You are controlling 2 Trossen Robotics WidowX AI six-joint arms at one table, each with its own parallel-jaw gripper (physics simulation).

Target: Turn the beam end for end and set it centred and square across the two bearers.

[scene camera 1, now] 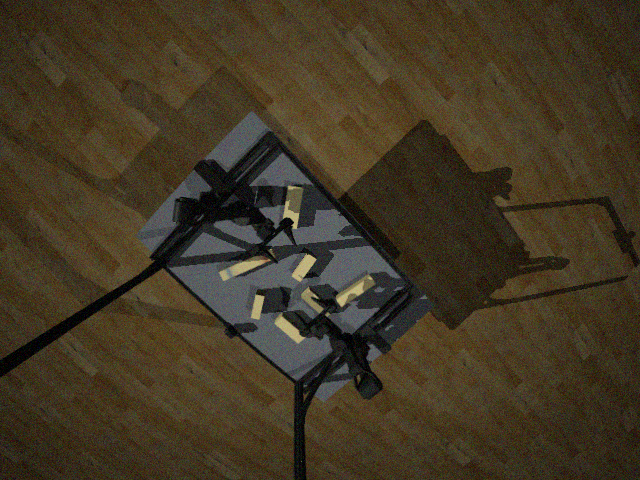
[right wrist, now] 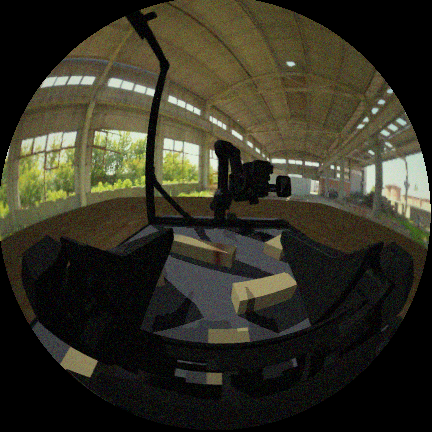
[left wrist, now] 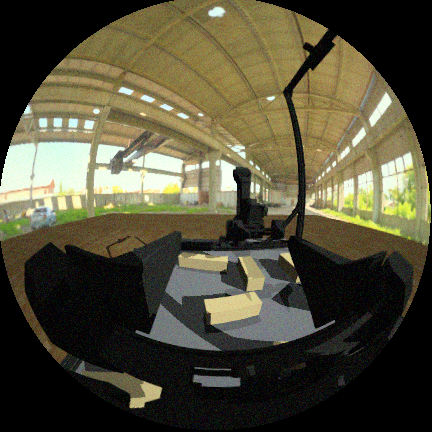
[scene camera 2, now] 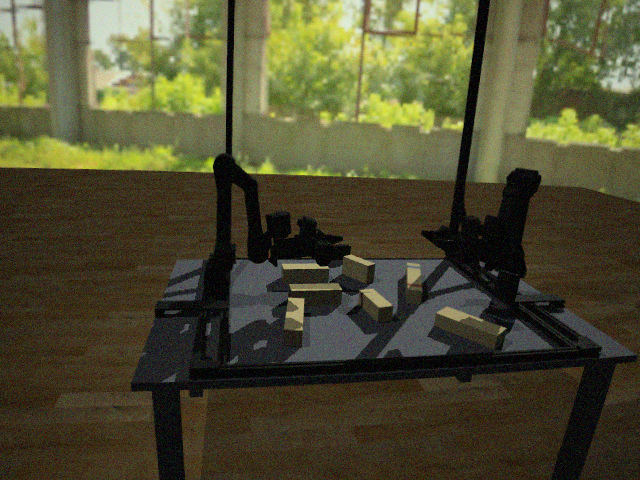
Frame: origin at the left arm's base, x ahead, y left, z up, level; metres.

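Seen in the pictures: left gripper, fingertip midpoint: [scene camera 1: 286, 255] [right wrist: 270, 177] [left wrist: 237, 239] [scene camera 2: 427, 236]; right gripper, fingertip midpoint: [scene camera 1: 302, 305] [right wrist: 228, 234] [left wrist: 267, 234] [scene camera 2: 346, 243]; left arm's base, link origin: [scene camera 1: 211, 202] [right wrist: 218, 220] [scene camera 2: 506, 290]; right arm's base, link origin: [scene camera 1: 356, 342] [left wrist: 238, 244] [scene camera 2: 215, 295].
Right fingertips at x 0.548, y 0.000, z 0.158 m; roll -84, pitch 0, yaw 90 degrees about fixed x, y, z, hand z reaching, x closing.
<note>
Pixels of each thing's top centre, then the offset from my right fingertips to it. "*": a spot on its surface instead.
- reddish mark, surface spot: [right wrist: 202, 251] * dz -0.146, dx -0.219, dy -0.047 m
- short block, top centre: [right wrist: 267, 284] [left wrist: 232, 301] [scene camera 2: 375, 297] [scene camera 1: 304, 268] dz -0.133, dx -0.075, dy +0.086 m
The beam looks to be the pale bar with a faint blue mark and a reddish mark [scene camera 1: 247, 265] [scene camera 2: 413, 284] [right wrist: 202, 251]. It lies on the table, apart from the other blocks. Several plain pale blocks lie around it; I cannot tell which two are the bearers. My left gripper [scene camera 1: 285, 252] [scene camera 2: 426, 236] is open and empty, above the table near the beam's right end in scene camera 1. My right gripper [scene camera 1: 316, 317] [scene camera 2: 345, 244] is open and empty, over two plain blocks [scene camera 1: 312, 298] [scene camera 1: 289, 329] and partly hiding them in scene camera 1.
A short block [scene camera 1: 303, 267] [scene camera 2: 376, 305] [left wrist: 232, 308] [right wrist: 264, 293] lies between the arms. Other blocks are a long one [scene camera 1: 293, 204] [scene camera 2: 470, 327], a slanting one [scene camera 1: 355, 290] [scene camera 2: 294, 320] and a small one [scene camera 1: 256, 305] [scene camera 2: 358, 269]. Dark rails and shadows edge the table.
</note>
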